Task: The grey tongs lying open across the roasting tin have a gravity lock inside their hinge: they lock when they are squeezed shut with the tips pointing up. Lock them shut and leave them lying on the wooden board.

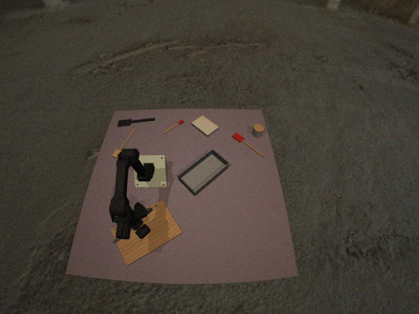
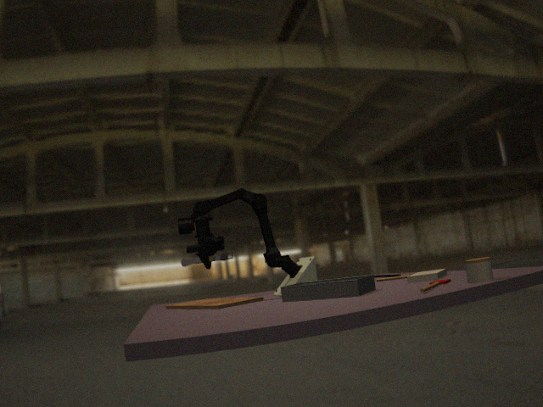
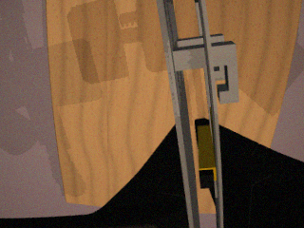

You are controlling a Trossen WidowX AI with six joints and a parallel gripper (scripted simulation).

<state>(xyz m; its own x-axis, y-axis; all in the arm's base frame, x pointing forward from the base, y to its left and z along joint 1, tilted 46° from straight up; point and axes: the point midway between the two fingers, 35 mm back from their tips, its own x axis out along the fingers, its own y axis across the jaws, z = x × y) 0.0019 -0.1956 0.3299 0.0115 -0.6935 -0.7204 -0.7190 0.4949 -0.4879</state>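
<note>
The wooden board lies 14 cm below my gripper tip and 1 cm behind it. The rest, counted from my gripper tip: grey roasting tin (38 cm to the left, 34 cm ahead, 12 cm below); white block (80 cm to the left, 36 cm ahead, 14 cm below); yellow piece (4 cm above, 1 cm to the left, 1 cm ahead).
</note>
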